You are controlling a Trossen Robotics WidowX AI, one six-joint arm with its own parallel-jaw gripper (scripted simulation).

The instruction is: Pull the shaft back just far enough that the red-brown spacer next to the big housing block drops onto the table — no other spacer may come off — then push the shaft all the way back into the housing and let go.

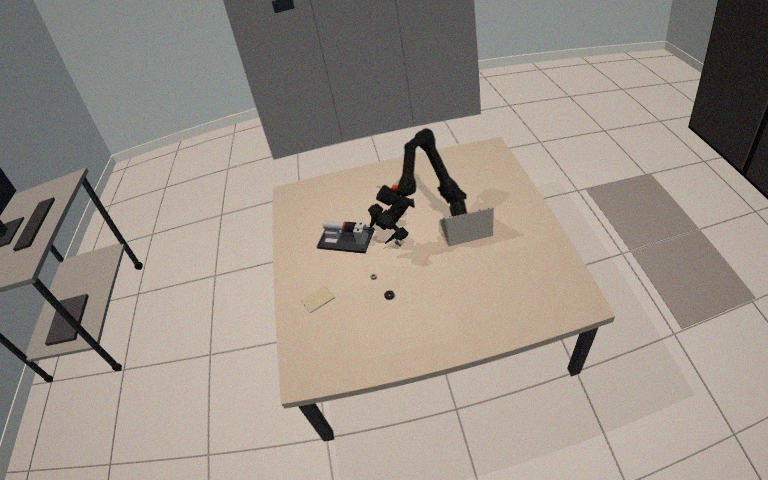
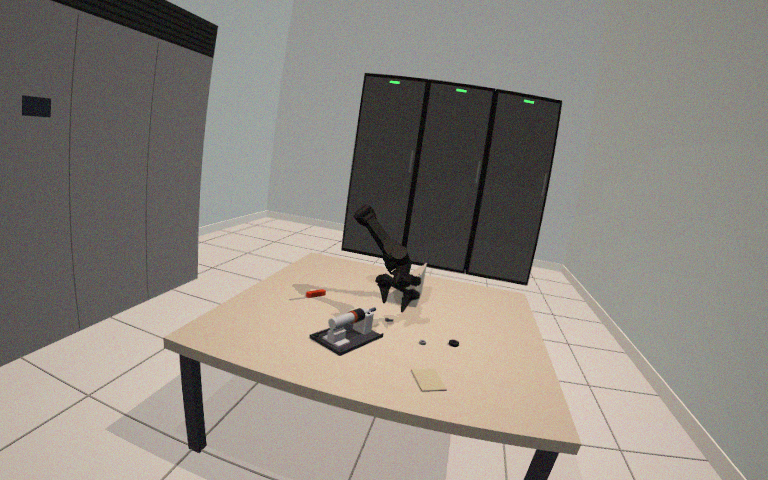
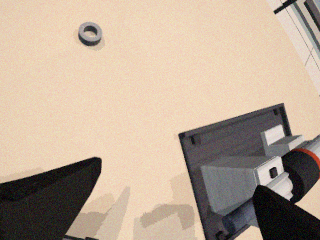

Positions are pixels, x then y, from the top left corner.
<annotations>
My gripper shows in image 1, in image 2 [393, 307] and in image 3. One and the same spot on my gripper: [image 3: 55, 197] is [image 1: 389, 238].
</annotations>
